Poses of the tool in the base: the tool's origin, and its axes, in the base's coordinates. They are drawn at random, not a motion.
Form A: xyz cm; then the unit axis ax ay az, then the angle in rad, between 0 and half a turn.
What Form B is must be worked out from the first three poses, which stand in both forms.
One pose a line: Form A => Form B
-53.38 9.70 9.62 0.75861 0.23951 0.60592 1.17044 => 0.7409 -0.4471 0.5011 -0.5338; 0.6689 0.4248 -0.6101 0.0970; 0.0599 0.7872 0.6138 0.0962; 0 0 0 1
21.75 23.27 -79.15 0.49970 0.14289 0.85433 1.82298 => 0.0625 -0.7381 0.6718 0.2175; 0.9165 -0.2240 -0.3314 0.2327; 0.3951 0.6364 0.6625 -0.7915; 0 0 0 1
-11.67 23.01 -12.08 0.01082 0.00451 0.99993 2.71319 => -0.9094 -0.4153 0.0225 -0.1167; 0.4155 -0.9096 0.0041 0.2301; 0.0188 0.0131 0.9997 -0.1208; 0 0 0 1
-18.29 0.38 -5.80 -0.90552 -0.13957 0.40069 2.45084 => 0.6812 -0.0315 -0.7314 -0.1829; 0.4791 -0.7363 0.4779 0.0038; -0.5536 -0.6760 -0.4865 -0.0580; 0 0 0 1
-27.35 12.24 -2.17 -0.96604 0.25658 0.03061 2.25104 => 0.8912 -0.4276 0.1513 -0.2735; -0.3800 -0.5217 0.7638 0.1224; -0.2476 -0.7382 -0.6275 -0.0217; 0 0 0 1
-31.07 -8.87 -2.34 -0.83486 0.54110 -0.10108 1.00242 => 0.8601 -0.1234 0.4950 -0.3107; -0.2938 0.6735 0.6783 -0.0887; -0.4171 -0.7289 0.5430 -0.0234; 0 0 0 1
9.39 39.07 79.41 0.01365 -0.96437 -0.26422 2.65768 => -0.8848 0.0981 -0.4555 0.0939; -0.1477 0.8680 0.4740 0.3907; 0.4419 0.4867 -0.7536 0.7941; 0 0 0 1
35.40 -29.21 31.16 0.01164 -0.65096 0.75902 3.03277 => -0.9938 -0.0975 -0.0531 0.3540; 0.0673 -0.1491 -0.9865 -0.2921; 0.0883 -0.9840 0.1547 0.3116; 0 0 0 1
